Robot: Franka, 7 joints.
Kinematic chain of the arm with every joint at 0, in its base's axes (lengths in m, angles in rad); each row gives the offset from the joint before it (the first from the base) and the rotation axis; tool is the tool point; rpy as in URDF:
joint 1: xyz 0 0 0.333 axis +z
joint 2: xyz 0 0 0 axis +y
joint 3: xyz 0 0 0.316 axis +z
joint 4: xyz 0.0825 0 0 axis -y
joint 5: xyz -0.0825 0 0.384 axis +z
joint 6: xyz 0 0 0 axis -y
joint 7: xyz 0.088 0 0 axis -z
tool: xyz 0 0 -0.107 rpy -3.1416 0 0
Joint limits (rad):
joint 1: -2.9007..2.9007
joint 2: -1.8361..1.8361
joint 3: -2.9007..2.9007
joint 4: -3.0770..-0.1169
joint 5: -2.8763..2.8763
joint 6: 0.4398..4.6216
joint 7: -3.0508..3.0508
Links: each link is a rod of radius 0.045 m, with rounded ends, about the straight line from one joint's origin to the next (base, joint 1, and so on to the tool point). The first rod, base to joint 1, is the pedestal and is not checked.
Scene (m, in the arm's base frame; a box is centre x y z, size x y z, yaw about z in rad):
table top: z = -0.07
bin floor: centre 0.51 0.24 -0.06 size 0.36 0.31 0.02 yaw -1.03
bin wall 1: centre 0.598 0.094 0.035 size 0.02 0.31 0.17 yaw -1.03
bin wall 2: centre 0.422 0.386 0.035 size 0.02 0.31 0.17 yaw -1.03
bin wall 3: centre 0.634 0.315 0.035 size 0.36 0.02 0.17 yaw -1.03
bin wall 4: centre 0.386 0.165 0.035 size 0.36 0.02 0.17 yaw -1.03
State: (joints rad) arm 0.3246 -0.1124 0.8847 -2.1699 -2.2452 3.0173 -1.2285
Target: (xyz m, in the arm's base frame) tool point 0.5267 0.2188 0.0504
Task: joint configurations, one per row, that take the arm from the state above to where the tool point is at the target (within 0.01 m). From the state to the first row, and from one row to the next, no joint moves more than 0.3 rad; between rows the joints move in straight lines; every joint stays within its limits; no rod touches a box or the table.
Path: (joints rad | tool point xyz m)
1: 0.2517 0.1319 0.7379 -2.0942 -2.2423 2.9408 -1.2285 | 0.2648 0.4835 0.3832
2: 0.1788 0.3762 0.5911 -2.0186 -2.2395 2.8643 -1.2285 | 0.3941 0.4273 0.2984
3: 0.1059 0.6205 0.4444 -1.9429 -2.2366 2.7878 -1.2285 | 0.4865 0.3358 0.1825
4: 0.0331 0.8649 0.2976 -1.8673 -2.2337 2.7113 -1.2285 | 0.5267 0.2188 0.0504

